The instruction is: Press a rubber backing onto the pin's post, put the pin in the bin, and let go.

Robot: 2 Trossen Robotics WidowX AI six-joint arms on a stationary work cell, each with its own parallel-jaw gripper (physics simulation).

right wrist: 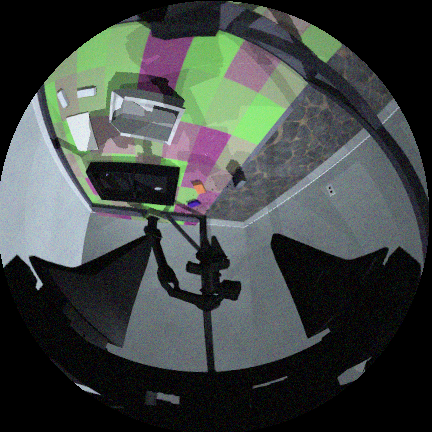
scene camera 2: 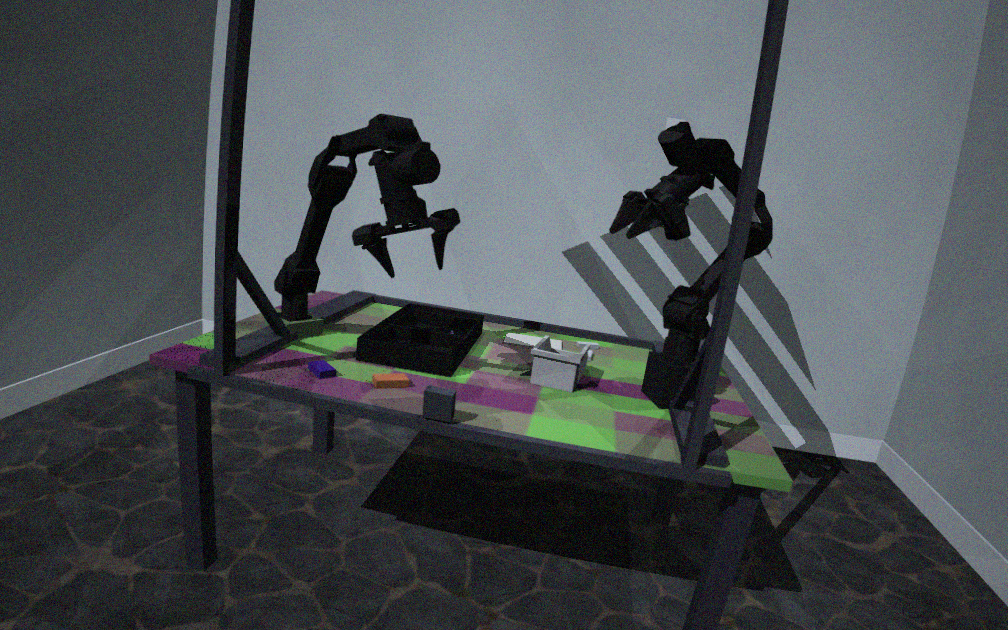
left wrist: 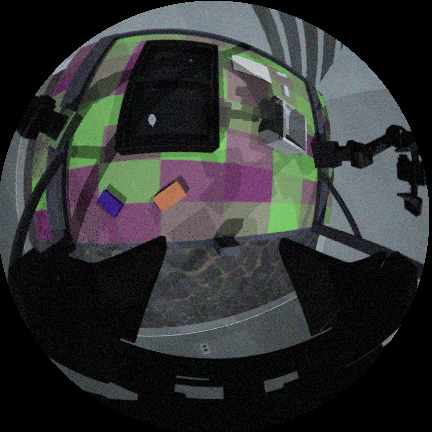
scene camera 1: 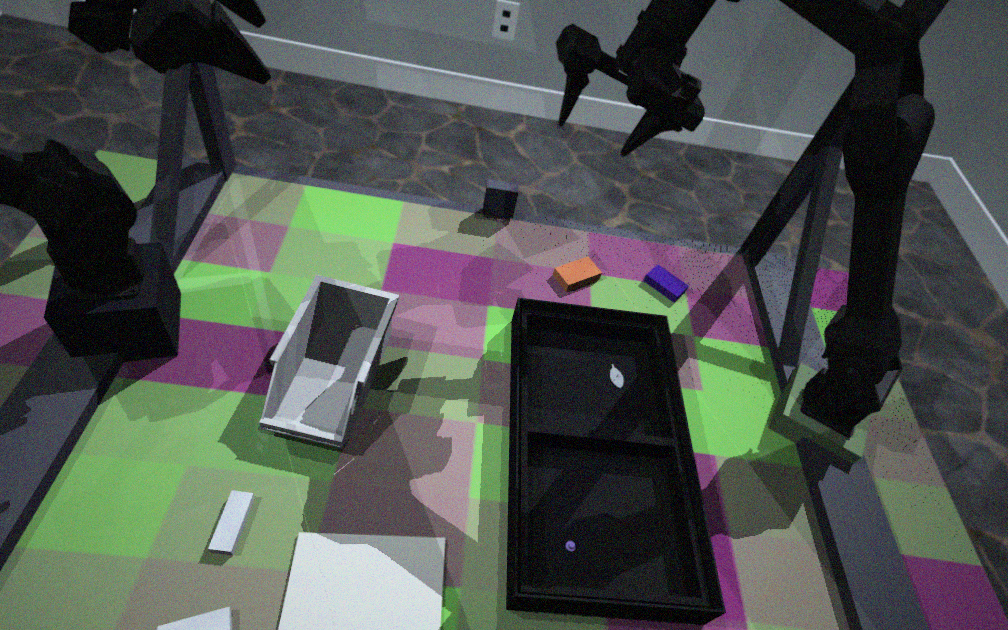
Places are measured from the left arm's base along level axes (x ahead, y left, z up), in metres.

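Where they show: left gripper, between the fingertips: [right wrist: 208,234] [scene camera 2: 416,273] [left wrist: 224,243] [scene camera 1: 591,139]; right gripper, between the fingertips: [right wrist: 211,241] [scene camera 2: 618,234] [left wrist: 397,172] [scene camera 1: 265,50]; left arm's base, origin of its link: [right wrist: 152,218] [scene camera 2: 293,316] [left wrist: 56,125] [scene camera 1: 829,407]; right arm's base, origin of its link: [scene camera 2: 679,360] [left wrist: 336,153] [scene camera 1: 106,277].
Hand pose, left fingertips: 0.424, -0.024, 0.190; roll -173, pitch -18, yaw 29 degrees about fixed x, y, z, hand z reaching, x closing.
Observation:
Each offset is from my left fingertips to the top centre of the thing, as dx, dy, dz. "spot": to the spot under its first point.
The pin @[-0.171, +0.132, -0.214] [scene camera 1: 616,376] [left wrist: 152,120] [right wrist: 158,188], a small white leaf-like piece with a short post, lies in the far compartment of the black two-part tray @[-0.192, +0.244, -0.177] [scene camera 1: 518,445] [left wrist: 218,100]. The small purple rubber backing @[-0.221, +0.368, -0.216] [scene camera 1: 570,546] [left wrist: 190,60] lies in the tray's near compartment in scene camera 1. The grey-white bin @[spot: +0.140, +0.427, -0.171] [scene camera 1: 271,386] [scene camera 2: 557,371] [left wrist: 280,141] [right wrist: 145,135] stands left of the tray in scene camera 1. My left gripper [scene camera 1: 592,141] [scene camera 2: 417,273] [left wrist: 224,243] is open and empty, high above the table. My right gripper [scene camera 2: 621,234] is open and empty, high up.
An orange block @[-0.043, -0.001, -0.212] [scene camera 1: 577,274] [scene camera 2: 391,381] [left wrist: 170,196] and a blue block @[-0.163, -0.076, -0.214] [scene camera 1: 665,283] [scene camera 2: 321,369] [left wrist: 110,202] lie beyond the tray in scene camera 1. A dark cube @[+0.126, -0.043, -0.171] [scene camera 1: 500,200] [scene camera 2: 439,404] sits at the table edge. A white square @[spot: -0.058, +0.525, -0.223] [scene camera 1: 356,586] and a white bar @[+0.084, +0.545, -0.216] [scene camera 1: 231,521] lie near the bin.

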